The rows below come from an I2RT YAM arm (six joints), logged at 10 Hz.
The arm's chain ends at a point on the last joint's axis. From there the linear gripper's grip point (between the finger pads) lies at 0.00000 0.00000 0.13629 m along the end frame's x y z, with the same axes.
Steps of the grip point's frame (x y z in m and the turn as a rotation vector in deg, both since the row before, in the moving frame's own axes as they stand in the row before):
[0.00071 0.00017 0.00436 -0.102 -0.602 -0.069]
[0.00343 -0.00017 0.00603 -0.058 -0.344 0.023]
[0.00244 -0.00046 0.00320 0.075 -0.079 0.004]
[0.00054 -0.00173 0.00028 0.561 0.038 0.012]
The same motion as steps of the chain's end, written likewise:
[0.00214 -0.00007 0.00437 -0.102 -0.602 -0.069]
[0.00425 -0.00031 0.00603 -0.058 -0.344 0.023]
[0.00263 -0.00028 0.00320 0.075 -0.079 0.004]
[0.00045 -0.00040 0.00029 0.561 0.038 0.012]

